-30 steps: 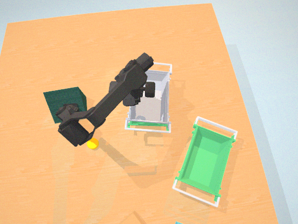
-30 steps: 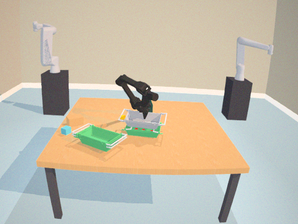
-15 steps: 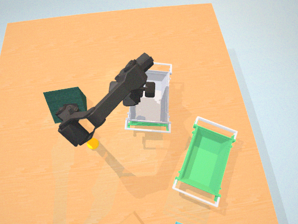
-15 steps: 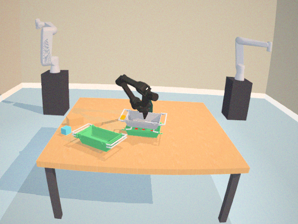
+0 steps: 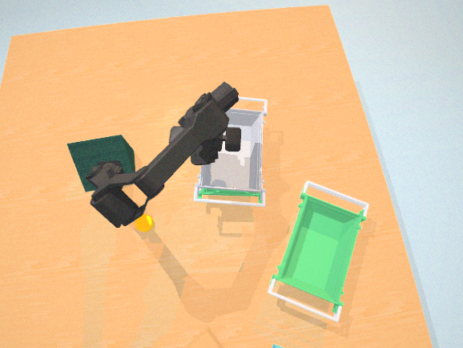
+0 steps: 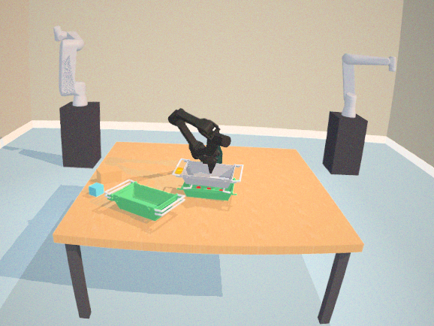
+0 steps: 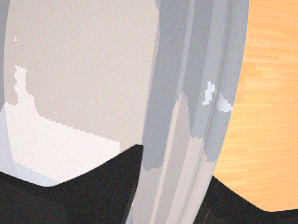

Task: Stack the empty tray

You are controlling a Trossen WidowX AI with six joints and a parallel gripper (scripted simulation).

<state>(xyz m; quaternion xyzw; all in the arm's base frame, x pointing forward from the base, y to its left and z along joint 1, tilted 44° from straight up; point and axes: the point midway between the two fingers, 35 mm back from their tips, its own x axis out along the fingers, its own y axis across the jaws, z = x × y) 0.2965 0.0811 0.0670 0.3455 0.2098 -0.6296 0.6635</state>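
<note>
My gripper tip is now 70 mm short of the grey tray, 10 mm to the left of it and 30 mm below it. From my gripper tip the other things lie so: yellow disc (210 mm behind, 180 mm to the right, 80 mm below); tan box (50 mm behind, 550 mm to the right, 60 mm below); cyan cube (140 mm ahead, 570 mm to the right, 70 mm below).
</note>
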